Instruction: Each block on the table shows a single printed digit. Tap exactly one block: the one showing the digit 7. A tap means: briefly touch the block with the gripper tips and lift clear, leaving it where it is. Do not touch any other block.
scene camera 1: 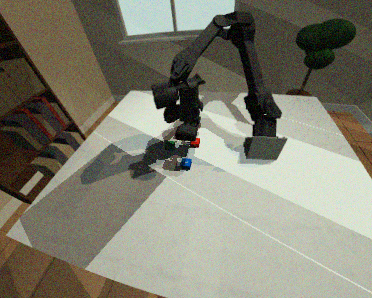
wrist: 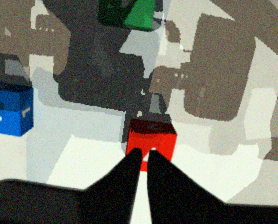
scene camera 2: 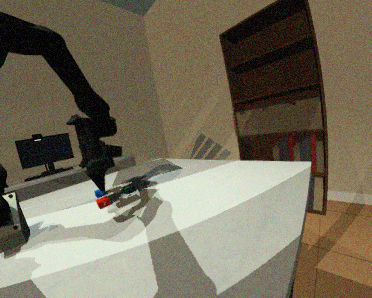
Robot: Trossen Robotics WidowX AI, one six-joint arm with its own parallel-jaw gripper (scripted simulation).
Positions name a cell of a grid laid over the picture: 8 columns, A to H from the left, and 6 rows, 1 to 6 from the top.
my gripper: scene camera 1 E3; wrist E5; scene camera 2 C4
